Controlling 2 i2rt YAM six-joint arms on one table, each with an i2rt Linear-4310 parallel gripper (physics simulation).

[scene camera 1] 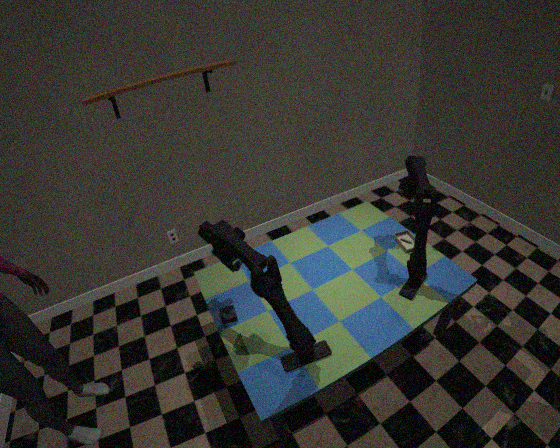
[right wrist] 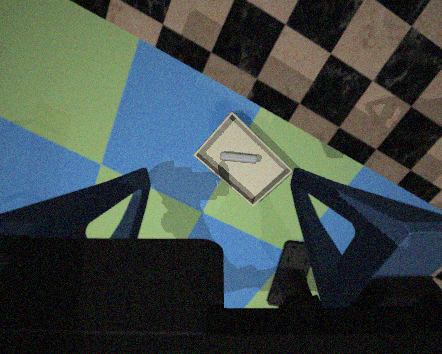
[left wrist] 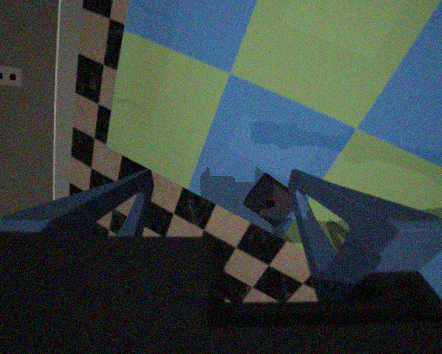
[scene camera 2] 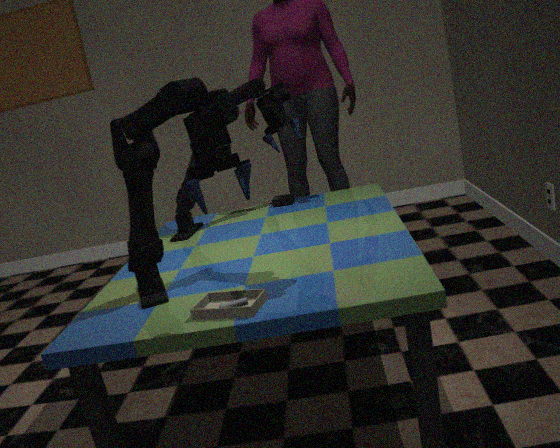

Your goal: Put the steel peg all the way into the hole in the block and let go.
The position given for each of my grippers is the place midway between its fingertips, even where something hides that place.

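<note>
Shallow tray (scene camera 2: 208, 307), (right wrist: 252, 182). My left gripper (left wrist: 221, 176) open, holding nothing. My right gripper (scene camera 2: 227, 206), (right wrist: 220, 176) open, holding nothing.
</note>
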